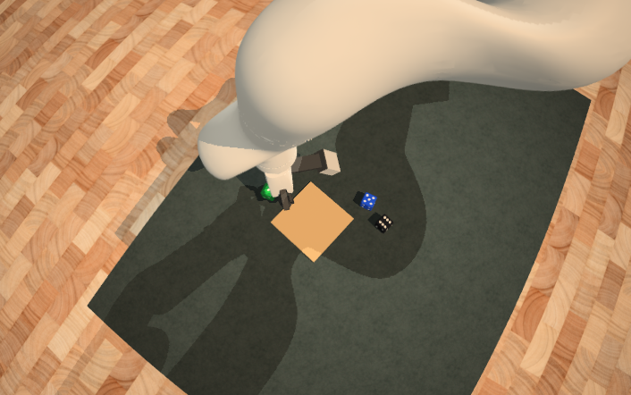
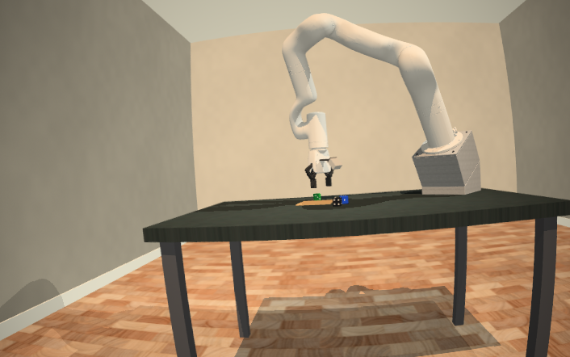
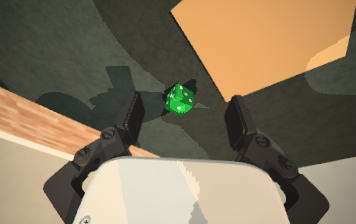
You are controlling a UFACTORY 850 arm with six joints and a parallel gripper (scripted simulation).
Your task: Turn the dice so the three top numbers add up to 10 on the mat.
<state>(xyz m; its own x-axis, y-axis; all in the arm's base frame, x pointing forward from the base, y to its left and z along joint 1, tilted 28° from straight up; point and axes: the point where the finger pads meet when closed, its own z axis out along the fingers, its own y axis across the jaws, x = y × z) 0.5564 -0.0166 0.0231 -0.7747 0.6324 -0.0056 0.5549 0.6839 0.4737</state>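
My hand is 50 mm above the green die, 30 mm to the left of it and 30 mm short of it. Also, from my hand: black die (230 mm to the left, 100 mm behind, 50 mm below); then blue die (160 mm to the left, 120 mm behind, 50 mm below); then orange mat (90 mm to the left, 70 mm below, 10 mm ahead).
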